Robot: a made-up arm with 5 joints. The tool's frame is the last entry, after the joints.
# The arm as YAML. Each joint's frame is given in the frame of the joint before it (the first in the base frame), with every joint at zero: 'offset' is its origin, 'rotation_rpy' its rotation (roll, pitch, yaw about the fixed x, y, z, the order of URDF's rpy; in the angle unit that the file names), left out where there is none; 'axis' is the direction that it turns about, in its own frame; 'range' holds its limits. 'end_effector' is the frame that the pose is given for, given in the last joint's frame.
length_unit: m
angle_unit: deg
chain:
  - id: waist
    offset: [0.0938, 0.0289, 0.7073]
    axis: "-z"
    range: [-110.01, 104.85]
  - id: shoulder
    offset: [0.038, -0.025, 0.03]
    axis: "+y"
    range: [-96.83, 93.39]
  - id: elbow
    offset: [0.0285, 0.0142, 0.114]
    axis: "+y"
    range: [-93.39, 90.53]
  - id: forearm
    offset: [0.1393, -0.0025, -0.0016]
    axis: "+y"
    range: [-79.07, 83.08]
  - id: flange
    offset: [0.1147, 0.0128, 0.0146]
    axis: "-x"
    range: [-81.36, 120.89]
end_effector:
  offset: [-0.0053, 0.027, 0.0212]
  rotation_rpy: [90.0, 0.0, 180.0]
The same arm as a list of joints. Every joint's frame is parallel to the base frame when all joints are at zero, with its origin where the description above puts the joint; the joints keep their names.
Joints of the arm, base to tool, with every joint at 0 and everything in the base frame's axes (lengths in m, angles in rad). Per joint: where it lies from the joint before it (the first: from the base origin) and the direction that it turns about. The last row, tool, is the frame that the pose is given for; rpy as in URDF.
waist: axis 0 0 -1 origin 0.0938 0.0289 0.7073
shoulder: axis 0 1 0 origin 0.0380 -0.0250 0.0300
elbow: axis 0 1 0 origin 0.0285 0.0142 0.1140
forearm: axis 0 1 0 origin 0.1393 -0.0025 -0.0016
flange: axis -1 0 0 origin 0.1147 0.0128 0.0146
tool: origin -0.0053 0.0270 0.0212 rpy 1.5708 0.0000 3.1416
Joint limits (rad, base to tool): -1.9200..1.8300 -1.6900..1.6300 -1.6300..1.5800 -1.3800..1.4500 -1.4200..2.1099

